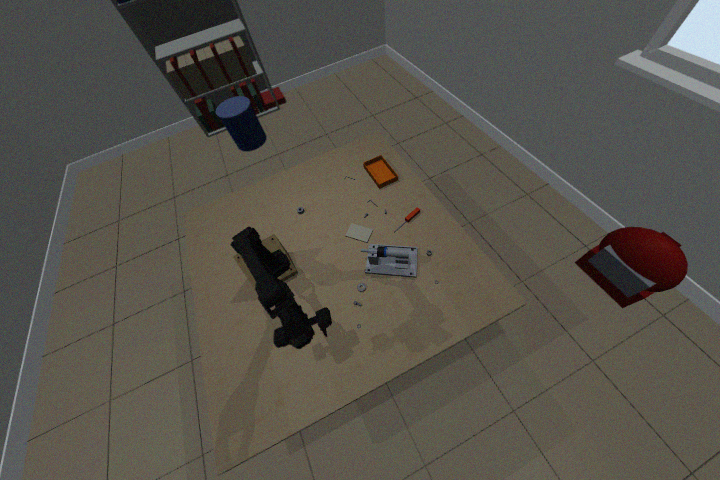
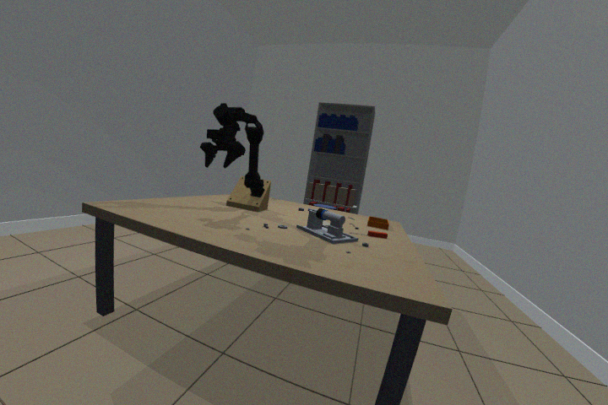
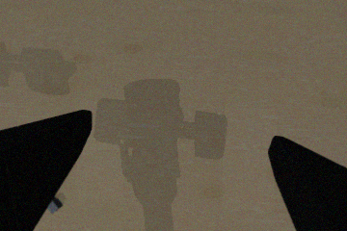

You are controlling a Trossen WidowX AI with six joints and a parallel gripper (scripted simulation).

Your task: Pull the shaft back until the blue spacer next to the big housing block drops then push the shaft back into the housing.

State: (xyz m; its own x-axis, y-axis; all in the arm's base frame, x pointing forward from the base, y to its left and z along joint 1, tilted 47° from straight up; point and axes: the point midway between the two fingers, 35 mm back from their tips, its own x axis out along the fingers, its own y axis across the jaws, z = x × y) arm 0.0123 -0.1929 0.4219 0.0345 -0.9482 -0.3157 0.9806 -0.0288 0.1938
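Right now the grey shaft is 39 cm ahead of my gripper tip, 24 cm to the left of it and 13 cm below it. Also, from my gripper tip: red-handled screwdriver 62 cm ahead, 35 cm to the left, 21 cm below; then blue spacer 42 cm ahead, 22 cm to the left, 13 cm below; then orange tray 71 cm to the left, 69 cm ahead, 20 cm below.
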